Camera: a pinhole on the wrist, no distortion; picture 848 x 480 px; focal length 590.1 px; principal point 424.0 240.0 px. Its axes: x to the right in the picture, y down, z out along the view. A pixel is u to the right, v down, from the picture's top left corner.
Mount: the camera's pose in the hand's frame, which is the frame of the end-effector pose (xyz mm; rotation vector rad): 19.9 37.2 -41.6 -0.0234 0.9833 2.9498
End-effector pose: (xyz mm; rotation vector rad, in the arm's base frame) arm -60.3 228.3 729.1 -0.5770 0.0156 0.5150
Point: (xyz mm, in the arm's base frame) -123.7 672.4 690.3
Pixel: 227 64
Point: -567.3 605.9 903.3
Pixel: 738 217
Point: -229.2 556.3 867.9
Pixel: 474 311
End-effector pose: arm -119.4 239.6 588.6 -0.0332 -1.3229 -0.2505
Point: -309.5 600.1 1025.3
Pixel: 76 197
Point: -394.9 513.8 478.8
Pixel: 801 360
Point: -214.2 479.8 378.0
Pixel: outside the picture
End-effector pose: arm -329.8 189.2 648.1 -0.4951 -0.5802 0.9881
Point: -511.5 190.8 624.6
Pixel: 770 296
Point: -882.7 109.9 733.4
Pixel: 778 371
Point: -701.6 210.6 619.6
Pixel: 703 219
